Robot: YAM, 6 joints.
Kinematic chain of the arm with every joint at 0, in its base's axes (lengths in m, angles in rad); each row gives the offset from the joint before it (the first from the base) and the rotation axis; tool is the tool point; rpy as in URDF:
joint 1: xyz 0 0 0.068 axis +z
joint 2: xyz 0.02 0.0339 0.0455 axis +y
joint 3: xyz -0.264 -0.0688 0 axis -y
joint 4: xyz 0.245 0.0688 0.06 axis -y
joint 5: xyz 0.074 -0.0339 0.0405 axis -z
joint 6: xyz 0.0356 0 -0.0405 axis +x
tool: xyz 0 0 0 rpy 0 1.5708 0
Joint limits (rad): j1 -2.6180..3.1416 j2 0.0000..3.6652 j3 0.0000..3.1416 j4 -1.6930..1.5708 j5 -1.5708..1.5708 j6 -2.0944..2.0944
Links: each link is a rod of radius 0.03 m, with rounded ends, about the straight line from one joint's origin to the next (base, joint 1, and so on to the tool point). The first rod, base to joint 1, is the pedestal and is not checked.
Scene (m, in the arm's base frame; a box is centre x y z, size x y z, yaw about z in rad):
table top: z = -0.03
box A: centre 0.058 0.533 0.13 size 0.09 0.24 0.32 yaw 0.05
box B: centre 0.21 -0.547 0 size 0.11 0.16 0.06 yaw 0.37
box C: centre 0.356 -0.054 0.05 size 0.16 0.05 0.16 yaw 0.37
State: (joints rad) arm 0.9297 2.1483 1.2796 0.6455 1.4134 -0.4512
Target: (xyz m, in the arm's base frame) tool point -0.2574 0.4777 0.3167
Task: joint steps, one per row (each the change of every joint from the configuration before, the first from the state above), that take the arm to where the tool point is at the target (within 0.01 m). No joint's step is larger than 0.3 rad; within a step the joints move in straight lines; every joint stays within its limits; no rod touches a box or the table.
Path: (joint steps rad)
1: 0.0178 -0.1864 0.1297 0.2313 0.0041 0.0227
2: 0.0179 -0.1863 0.1296 0.2314 0.0041 0.0228
3: 0.0178 -0.1864 0.1297 0.2313 0.0040 0.0227
4: 0.0178 -0.1864 0.1297 0.2313 0.0041 0.0227
5: 0.2808 0.2368 0.0636 -0.2335 -0.0770 -0.0227
6: 0.2808 0.2368 0.0635 -0.2336 -0.0769 -0.0227
7: 0.2808 0.2368 0.0636 -0.2335 -0.0770 -0.0228
8: 0.2808 0.2367 0.0636 -0.2336 -0.0770 -0.0227

